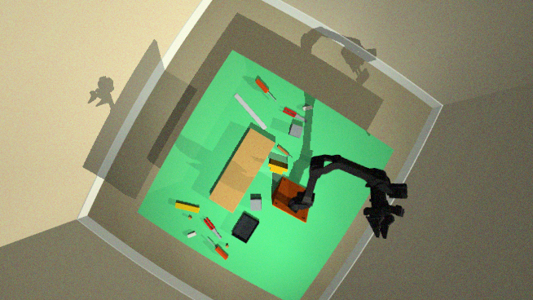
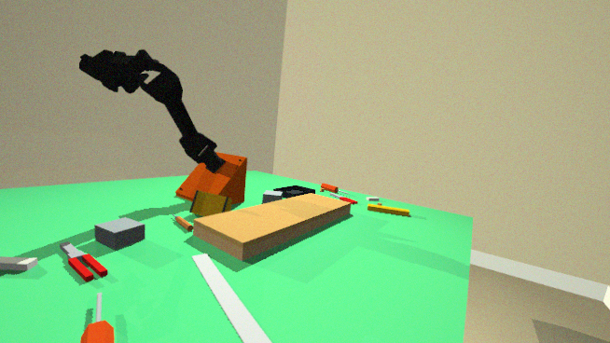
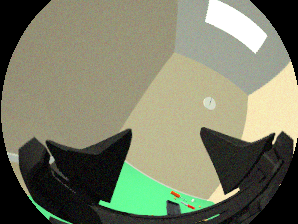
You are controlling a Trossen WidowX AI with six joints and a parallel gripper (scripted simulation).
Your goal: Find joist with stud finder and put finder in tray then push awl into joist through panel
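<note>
The yellow stud finder lies 450 mm below my gripper tip, 410 mm ahead of it and 60 mm to the left of it. Also, from my gripper tip: awl 470 mm below, 440 mm ahead, 50 mm to the right; white ruler 790 mm ahead, 470 mm below, 120 mm to the right; dark tray 500 mm to the left, 460 mm below, 340 mm ahead.
</note>
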